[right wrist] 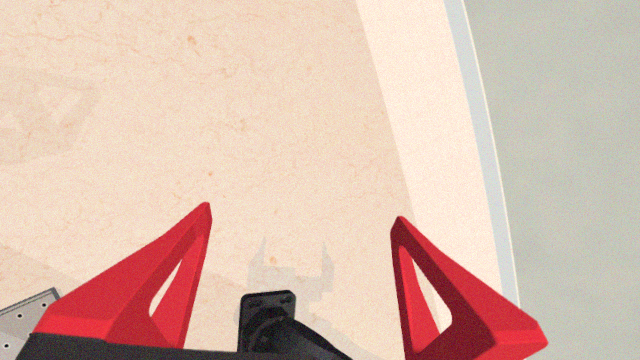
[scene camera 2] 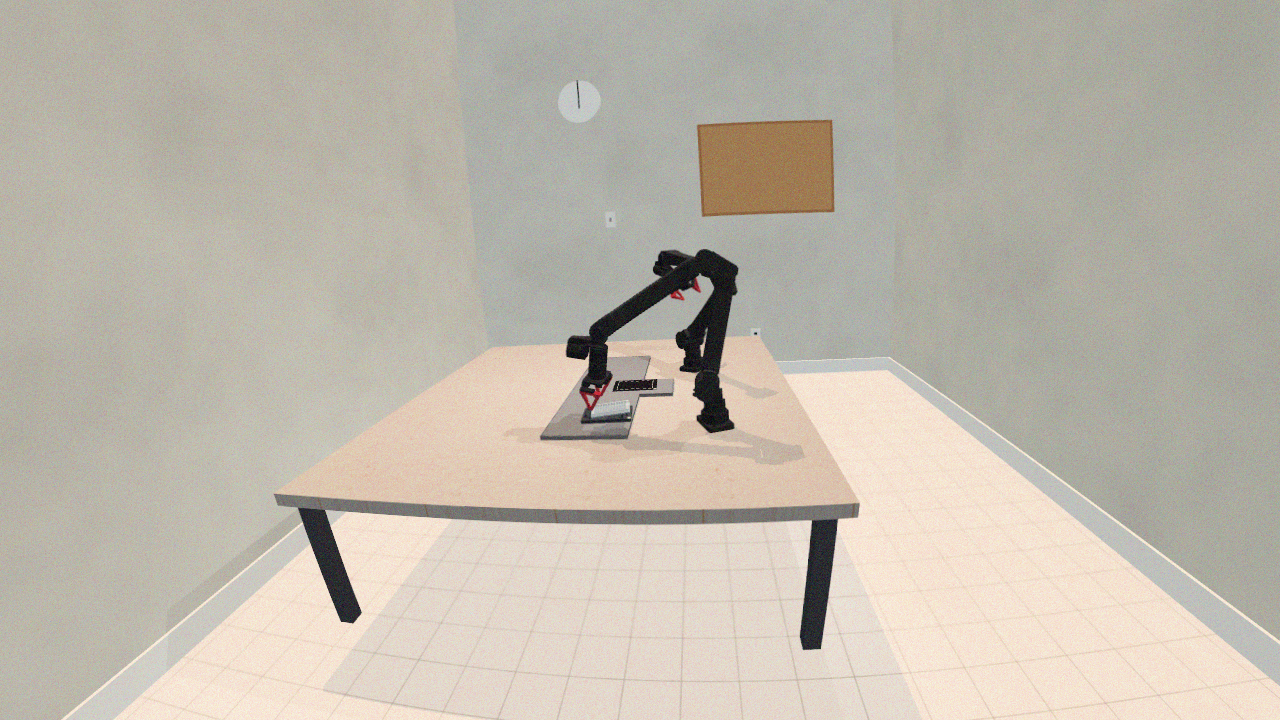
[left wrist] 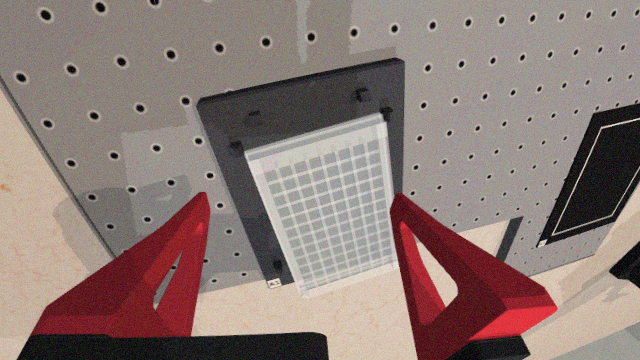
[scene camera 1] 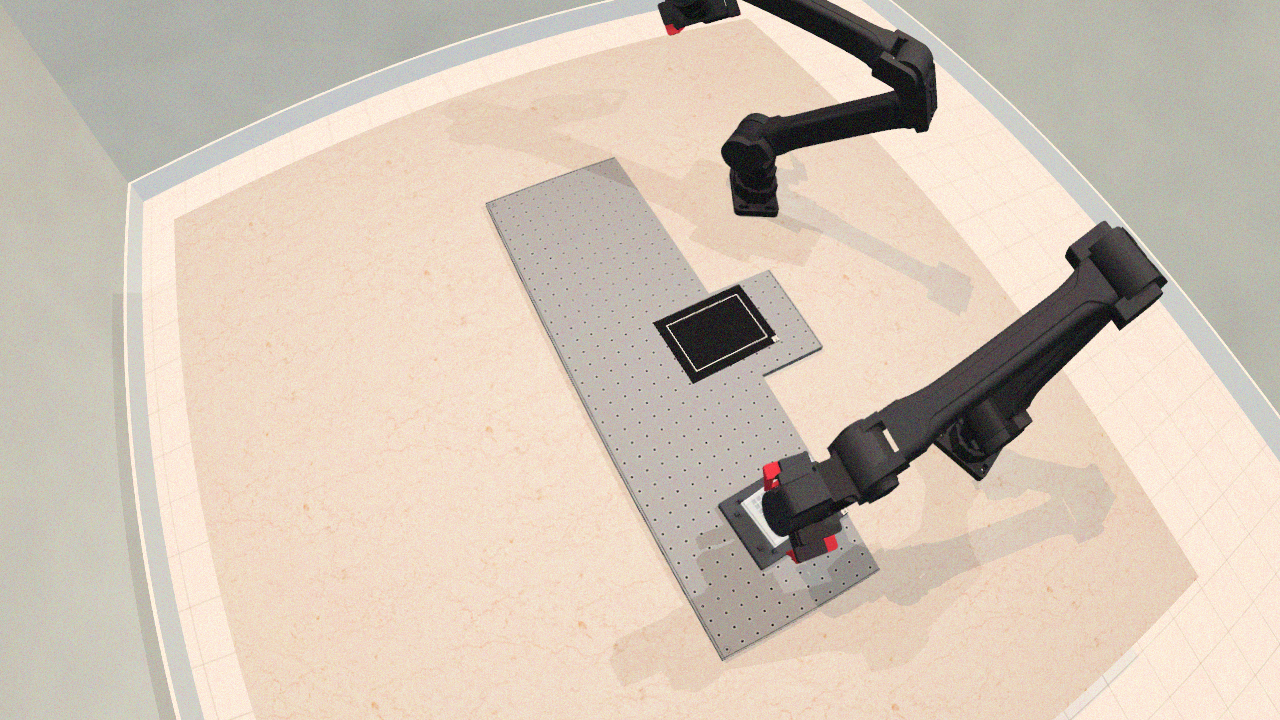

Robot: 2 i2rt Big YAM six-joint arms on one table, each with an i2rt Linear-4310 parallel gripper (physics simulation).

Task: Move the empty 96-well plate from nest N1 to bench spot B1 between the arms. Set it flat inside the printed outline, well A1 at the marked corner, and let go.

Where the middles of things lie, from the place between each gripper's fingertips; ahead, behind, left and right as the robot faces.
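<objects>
White well plate [scene camera 1: 753, 505]: my right hand is 25 cm above it, 36 cm short of it and 77 cm to the right of it. Dark nest [scene camera 1: 761, 550]: 38 cm ahead of my right hand, 77 cm to the left of it and 26 cm below it.
Relative to my left hand, the dark nest is 20 mm to the right, 30 mm behind and 40 mm below; the white well plate is 20 mm to the right, 50 mm behind and 30 mm below.
</objects>
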